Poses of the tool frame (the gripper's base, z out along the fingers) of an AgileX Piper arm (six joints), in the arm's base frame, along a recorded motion.
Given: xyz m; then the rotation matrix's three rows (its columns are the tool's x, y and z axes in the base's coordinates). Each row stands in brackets.
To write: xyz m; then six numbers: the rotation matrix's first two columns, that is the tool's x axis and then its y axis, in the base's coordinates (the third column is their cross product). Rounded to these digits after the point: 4 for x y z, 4 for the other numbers.
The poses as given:
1: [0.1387 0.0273 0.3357], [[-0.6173 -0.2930 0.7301], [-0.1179 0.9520 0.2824], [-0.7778 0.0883 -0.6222]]
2: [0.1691 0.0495 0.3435], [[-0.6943 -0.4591 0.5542], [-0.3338 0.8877 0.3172], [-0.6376 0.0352 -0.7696]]
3: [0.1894 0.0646 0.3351], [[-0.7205 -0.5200 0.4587], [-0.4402 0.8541 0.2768], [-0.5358 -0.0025 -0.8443]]
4: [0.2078 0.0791 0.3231], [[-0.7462 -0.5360 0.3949], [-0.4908 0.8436 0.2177], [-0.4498 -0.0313 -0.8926]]
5: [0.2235 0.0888 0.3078], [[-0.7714 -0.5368 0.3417], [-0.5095 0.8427 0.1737], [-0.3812 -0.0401 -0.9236]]
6: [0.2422 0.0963 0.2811], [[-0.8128 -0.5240 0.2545], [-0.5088 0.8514 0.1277], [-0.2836 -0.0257 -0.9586]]
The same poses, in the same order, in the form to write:
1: 0.1387 0.0273 0.3357 -0.6173 -0.1179 -0.7778 -0.2930 0.9520 0.0883
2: 0.1691 0.0495 0.3435 -0.6943 -0.3338 -0.6376 -0.4591 0.8877 0.0352
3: 0.1894 0.0646 0.3351 -0.7205 -0.4402 -0.5358 -0.5200 0.8541 -0.0025
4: 0.2078 0.0791 0.3231 -0.7462 -0.4908 -0.4498 -0.5360 0.8436 -0.0313
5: 0.2235 0.0888 0.3078 -0.7714 -0.5095 -0.3812 -0.5368 0.8427 -0.0401
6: 0.2422 0.0963 0.2811 -0.8128 -0.5088 -0.2836 -0.5240 0.8514 -0.0257
